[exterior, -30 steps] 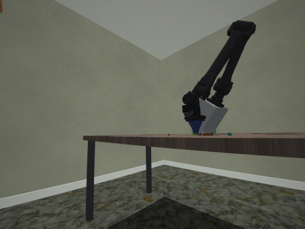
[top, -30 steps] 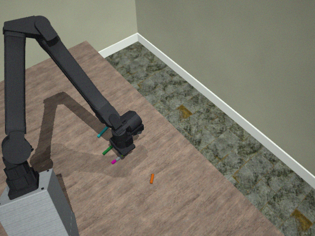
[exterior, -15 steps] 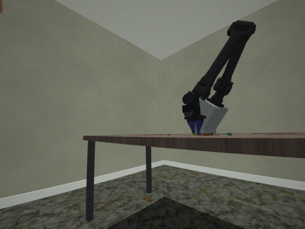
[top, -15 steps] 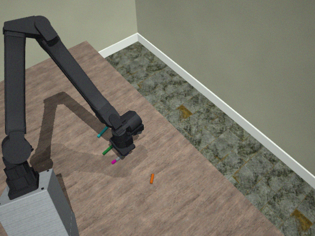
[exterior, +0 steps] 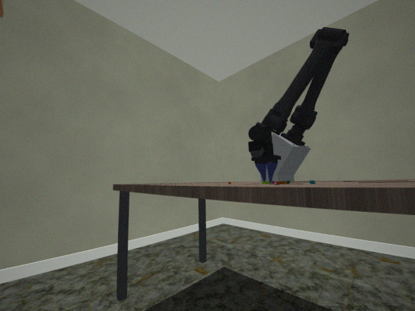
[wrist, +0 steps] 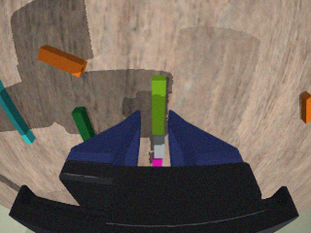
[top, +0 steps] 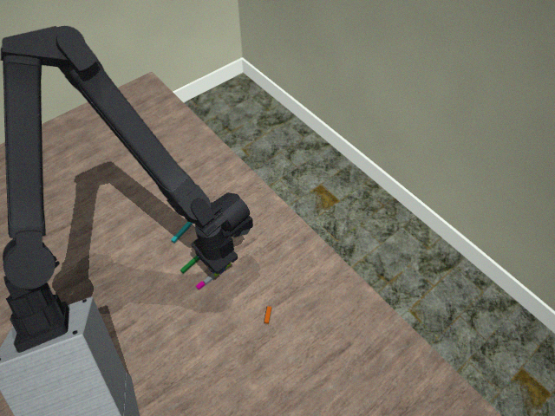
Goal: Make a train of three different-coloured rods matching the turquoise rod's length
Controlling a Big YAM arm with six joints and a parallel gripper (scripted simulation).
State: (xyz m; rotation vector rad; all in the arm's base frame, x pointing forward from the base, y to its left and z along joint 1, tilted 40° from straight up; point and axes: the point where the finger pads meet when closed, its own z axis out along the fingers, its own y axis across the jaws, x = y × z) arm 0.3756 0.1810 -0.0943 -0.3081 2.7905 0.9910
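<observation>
Right now my hand is 10 mm short of the lime rod and 10 mm above it. From my hand the other things lie so: grey rod 30 mm behind, 10 mm to the right, 10 mm below; then magenta rod 60 mm behind, 20 mm to the right, 10 mm below; then green rod 50 mm to the left, 50 mm behind, 10 mm below.
</observation>
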